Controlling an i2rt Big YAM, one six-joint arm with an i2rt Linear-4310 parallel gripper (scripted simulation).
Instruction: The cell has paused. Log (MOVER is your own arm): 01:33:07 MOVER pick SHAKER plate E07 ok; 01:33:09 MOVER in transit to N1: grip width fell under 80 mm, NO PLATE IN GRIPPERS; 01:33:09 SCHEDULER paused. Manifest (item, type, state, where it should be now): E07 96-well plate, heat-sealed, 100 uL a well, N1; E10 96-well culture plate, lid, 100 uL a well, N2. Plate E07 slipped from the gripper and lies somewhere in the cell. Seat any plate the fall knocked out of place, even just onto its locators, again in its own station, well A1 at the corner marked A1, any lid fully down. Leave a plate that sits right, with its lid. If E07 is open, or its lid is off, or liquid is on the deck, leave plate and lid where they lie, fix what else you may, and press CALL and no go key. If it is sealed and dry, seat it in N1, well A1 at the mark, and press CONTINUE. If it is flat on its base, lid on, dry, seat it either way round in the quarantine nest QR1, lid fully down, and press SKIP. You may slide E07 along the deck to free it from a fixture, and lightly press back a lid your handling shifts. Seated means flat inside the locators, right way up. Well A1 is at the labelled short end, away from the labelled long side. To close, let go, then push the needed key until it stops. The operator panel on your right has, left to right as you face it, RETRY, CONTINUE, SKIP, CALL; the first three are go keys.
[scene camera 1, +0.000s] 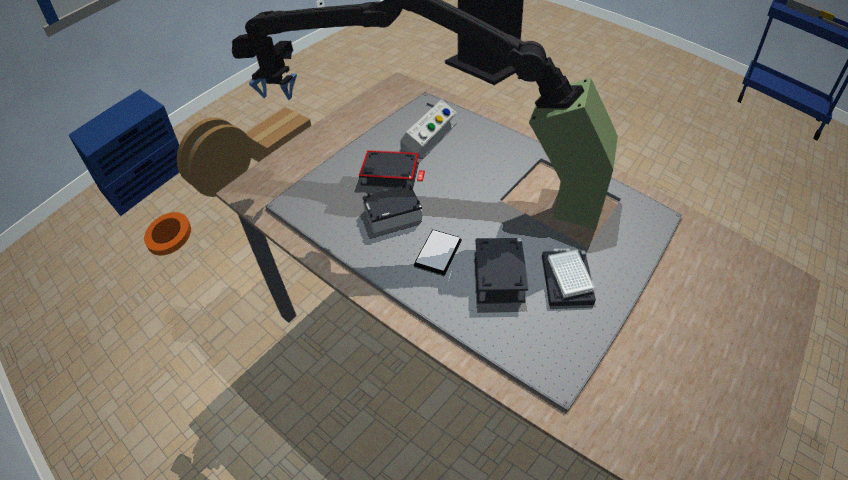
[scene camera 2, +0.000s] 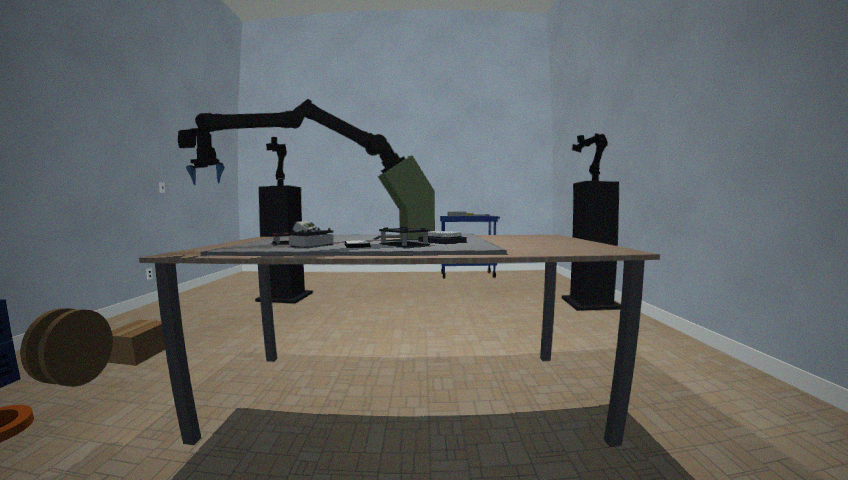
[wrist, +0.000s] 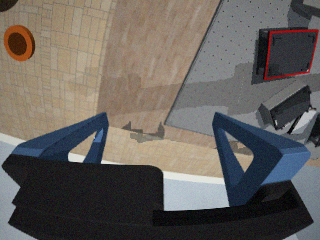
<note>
The pictures show: the gripper and a plate E07.
The gripper shows as well in the wrist view.
</note>
